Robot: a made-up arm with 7 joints. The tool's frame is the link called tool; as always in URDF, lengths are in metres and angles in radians. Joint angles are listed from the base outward. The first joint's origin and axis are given. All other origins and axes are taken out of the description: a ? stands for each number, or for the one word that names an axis. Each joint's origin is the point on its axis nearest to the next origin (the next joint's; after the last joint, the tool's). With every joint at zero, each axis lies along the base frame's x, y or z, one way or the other. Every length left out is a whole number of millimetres.
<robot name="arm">
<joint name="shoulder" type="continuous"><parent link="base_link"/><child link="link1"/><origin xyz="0 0.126 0"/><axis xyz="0 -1 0"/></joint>
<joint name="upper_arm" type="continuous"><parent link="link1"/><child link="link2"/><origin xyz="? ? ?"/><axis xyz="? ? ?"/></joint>
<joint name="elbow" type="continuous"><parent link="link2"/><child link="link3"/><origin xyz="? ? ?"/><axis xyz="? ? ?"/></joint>
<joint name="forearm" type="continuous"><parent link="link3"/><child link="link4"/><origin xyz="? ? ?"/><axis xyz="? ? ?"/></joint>
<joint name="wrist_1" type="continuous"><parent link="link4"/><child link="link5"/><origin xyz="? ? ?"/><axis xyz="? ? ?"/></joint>
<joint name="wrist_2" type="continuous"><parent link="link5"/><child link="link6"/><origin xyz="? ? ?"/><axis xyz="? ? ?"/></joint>
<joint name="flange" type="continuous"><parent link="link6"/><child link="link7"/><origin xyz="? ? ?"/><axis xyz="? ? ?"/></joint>
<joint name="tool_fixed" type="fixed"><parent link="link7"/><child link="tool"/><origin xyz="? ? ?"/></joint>
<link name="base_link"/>
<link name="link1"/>
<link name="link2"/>
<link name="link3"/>
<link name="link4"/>
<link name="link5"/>
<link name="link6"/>
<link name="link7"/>
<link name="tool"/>
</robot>
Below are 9 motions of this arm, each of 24 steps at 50 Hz.
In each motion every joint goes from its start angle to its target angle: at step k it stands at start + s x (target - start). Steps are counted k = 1, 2, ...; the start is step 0. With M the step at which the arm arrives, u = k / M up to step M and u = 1 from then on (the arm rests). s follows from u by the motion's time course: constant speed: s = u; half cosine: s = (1 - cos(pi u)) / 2; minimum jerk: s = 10 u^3 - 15 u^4 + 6 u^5.
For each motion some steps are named. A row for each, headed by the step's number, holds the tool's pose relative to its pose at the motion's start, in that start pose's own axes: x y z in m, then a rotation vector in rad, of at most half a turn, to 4 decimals.
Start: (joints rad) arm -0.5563 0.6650 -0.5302 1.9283 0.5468 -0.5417 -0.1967
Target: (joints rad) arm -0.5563 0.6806 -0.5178 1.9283 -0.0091 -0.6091 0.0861
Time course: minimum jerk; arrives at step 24
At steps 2, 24:
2: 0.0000 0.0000 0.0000 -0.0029 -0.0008 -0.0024
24: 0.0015 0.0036 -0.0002 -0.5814 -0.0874 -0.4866

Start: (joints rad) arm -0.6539 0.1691 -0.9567 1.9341 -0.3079 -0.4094 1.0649
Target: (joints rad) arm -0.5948 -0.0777 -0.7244 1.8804 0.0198 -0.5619 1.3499
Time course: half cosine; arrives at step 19
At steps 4, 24:
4: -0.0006 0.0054 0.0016 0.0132 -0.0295 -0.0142
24: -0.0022 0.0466 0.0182 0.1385 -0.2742 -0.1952

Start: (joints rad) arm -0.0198 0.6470 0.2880 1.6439 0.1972 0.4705 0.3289
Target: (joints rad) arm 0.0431 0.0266 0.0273 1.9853 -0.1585 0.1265 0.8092
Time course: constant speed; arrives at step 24
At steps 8, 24:
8: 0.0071 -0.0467 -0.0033 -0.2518 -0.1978 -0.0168
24: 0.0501 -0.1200 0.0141 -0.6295 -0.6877 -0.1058

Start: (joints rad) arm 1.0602 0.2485 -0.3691 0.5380 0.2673 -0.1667 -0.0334
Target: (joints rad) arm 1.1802 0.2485 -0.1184 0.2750 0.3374 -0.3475 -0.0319
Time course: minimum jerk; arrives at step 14
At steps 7, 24:
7: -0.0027 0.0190 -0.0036 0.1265 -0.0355 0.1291
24: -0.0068 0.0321 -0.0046 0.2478 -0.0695 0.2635

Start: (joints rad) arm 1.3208 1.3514 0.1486 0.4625 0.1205 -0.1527 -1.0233
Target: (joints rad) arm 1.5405 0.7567 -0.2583 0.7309 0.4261 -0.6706 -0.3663
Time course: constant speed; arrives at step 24
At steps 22, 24:
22: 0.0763 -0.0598 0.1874 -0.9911 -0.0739 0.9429
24: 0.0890 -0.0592 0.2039 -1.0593 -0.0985 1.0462

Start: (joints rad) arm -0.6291 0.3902 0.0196 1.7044 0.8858 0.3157 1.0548
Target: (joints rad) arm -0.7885 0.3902 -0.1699 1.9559 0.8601 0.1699 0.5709
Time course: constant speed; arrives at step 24
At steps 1, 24:
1: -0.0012 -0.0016 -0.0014 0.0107 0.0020 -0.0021
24: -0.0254 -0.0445 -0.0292 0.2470 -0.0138 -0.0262

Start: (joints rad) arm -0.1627 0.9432 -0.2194 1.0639 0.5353 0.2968 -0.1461
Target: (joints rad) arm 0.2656 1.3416 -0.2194 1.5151 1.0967 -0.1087 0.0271
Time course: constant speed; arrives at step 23
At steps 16, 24:
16: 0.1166 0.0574 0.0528 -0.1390 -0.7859 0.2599
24: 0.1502 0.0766 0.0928 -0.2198 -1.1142 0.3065

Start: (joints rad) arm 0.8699 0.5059 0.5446 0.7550 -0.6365 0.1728 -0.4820
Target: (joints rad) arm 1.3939 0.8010 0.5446 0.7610 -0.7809 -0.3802 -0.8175
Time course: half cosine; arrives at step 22
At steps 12, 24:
12: 0.0605 0.0706 -0.0464 0.4770 -0.3784 0.2880
24: 0.0868 0.1376 -0.0665 0.8513 -0.6157 0.4902

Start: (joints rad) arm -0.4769 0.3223 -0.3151 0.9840 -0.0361 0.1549 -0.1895
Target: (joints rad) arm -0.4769 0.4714 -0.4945 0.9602 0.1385 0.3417 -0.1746
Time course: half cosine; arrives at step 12
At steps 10, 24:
10: -0.0197 0.0117 0.0029 -0.0654 0.2397 -0.0965
24: -0.0213 0.0126 0.0032 -0.0693 0.2581 -0.1035

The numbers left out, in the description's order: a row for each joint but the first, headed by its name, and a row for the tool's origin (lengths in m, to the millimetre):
upper_arm: xyz 0 0 0, axis 1 0 0
elbow: xyz 0 0 -0.171, axis 0 0 1
forearm: xyz 0 0 0, axis 0 -1 0
wrist_1: xyz 0 0 -0.19, axis 0 0 1
wrist_2: xyz 0 0 0, axis 0 1 0
flange: xyz 0 0 0, axis -1 0 0
tool: xyz 0 0 0

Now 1 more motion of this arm.
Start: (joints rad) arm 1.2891 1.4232 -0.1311 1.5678 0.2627 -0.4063 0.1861
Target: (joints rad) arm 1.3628 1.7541 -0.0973 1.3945 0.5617 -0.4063 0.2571
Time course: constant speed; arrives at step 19
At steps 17, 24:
17: 0.0017 0.0764 0.0279 0.0966 0.1432 -0.0603
24: 0.0040 0.0856 0.0315 0.1128 0.1564 -0.0688

